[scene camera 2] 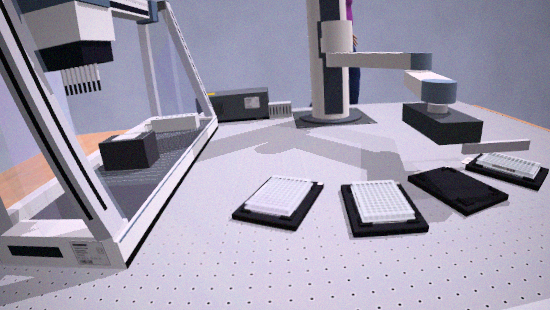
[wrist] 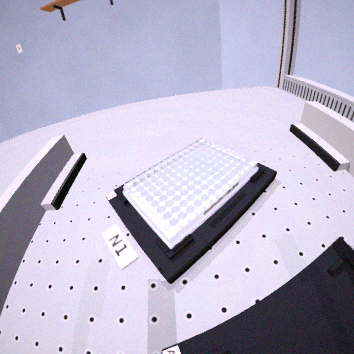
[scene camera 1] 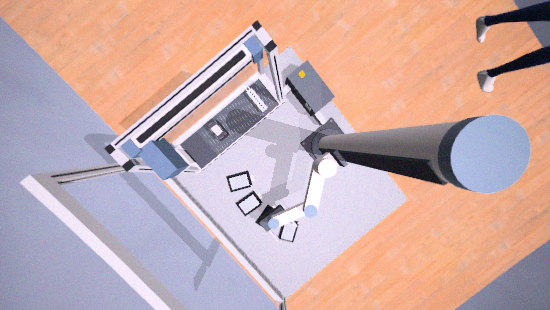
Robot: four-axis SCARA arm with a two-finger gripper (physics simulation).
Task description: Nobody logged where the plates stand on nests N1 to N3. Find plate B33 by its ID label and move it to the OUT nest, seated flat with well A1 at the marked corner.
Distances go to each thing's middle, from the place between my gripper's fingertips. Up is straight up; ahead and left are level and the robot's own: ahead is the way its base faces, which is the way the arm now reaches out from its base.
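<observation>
The N1 floor label (wrist: pixel 122 251) sits 9 cm below my hand, 8 cm behind it and 2 cm to the right of it. Counting from my hand again, I find the black nest labelled N1 (scene camera 2: pixel 472 166) 4 cm to the left and 9 cm below, while the white well plate (scene camera 2: pixel 518 167) is 4 cm to the left and 8 cm below. The black nest labelled OUT (scene camera 2: pixel 465 194), for its part, is 14 cm to the right of my hand, 5 cm ahead of it and 9 cm below it.
</observation>
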